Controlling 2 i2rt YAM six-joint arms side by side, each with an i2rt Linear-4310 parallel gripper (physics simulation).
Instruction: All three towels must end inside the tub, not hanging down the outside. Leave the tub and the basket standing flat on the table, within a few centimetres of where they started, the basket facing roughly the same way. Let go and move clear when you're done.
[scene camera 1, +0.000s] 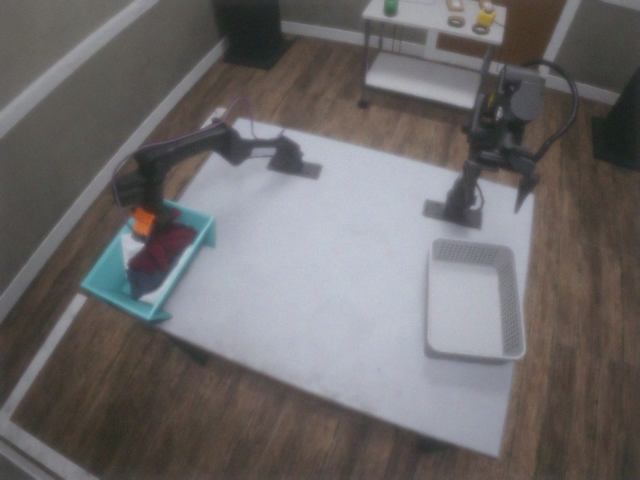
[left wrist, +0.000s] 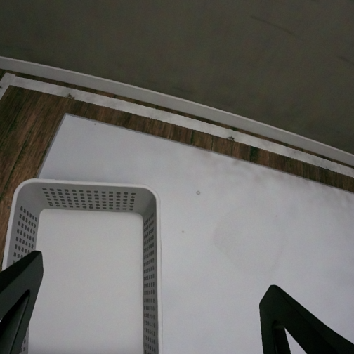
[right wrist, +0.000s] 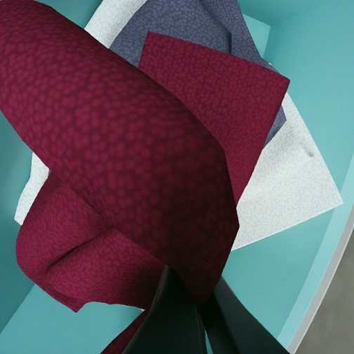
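Observation:
The teal tub (scene camera 1: 107, 264) (right wrist: 315, 65) stands at the left edge of the table. Inside it lie a white towel (scene camera 1: 131, 250) (right wrist: 290, 185) and a blue-grey towel (scene camera 1: 143, 283) (right wrist: 175, 25), partly covered by a dark red towel (scene camera 1: 161, 251) (right wrist: 125, 130). My right gripper (right wrist: 183, 255) is shut on the dark red towel, low over the tub; in scene camera 1 its fingertips are hidden. The grey basket (scene camera 1: 518, 310) (left wrist: 151, 250) stands upright at the right, with no towel in it. My left gripper (left wrist: 158, 282) is open and empty, above and behind the basket.
The light grey table (scene camera 1: 320, 289) (left wrist: 240, 240) lies between tub and basket. The tub's outer side reaches the table's left edge. A white cart (scene camera 1: 423, 80) with small items stands behind the table. Walls (scene camera 1: 46, 206) run along the left.

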